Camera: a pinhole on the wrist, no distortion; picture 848 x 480 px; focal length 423.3 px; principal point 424.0 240.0 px. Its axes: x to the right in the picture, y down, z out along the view. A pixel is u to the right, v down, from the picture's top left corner.
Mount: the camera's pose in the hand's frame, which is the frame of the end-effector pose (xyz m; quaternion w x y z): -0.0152 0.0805 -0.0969 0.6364 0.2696 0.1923 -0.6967
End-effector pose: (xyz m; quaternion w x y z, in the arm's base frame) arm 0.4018 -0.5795 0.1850 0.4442 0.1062 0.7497 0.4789
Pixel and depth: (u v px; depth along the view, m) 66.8 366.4 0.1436
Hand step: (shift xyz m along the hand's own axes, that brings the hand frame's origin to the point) 0.0139 0.0827 0.0936
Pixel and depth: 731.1 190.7 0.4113
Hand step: -0.1298 -0.3989 0.0355
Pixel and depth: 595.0 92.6 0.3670
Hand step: -0.1964 -0.2450 0.0880
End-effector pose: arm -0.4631 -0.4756 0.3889 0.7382 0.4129 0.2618 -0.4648
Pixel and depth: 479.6 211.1 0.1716
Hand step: -0.0503 -0.0406 0.0222
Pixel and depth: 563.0 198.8 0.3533
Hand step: -0.1007 -0.2222 0.1044
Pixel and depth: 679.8 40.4 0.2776
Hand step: -0.1887 -0.2053 0.0059
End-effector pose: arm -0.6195 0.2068 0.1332 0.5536 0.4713 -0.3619 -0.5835
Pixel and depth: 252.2 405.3 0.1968
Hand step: 0.0387 0.0139 0.1121
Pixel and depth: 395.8 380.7 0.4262
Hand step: 0.0706 -0.1741 0.2641
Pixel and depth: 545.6 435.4 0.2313
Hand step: 0.0573 -0.1253 0.0505
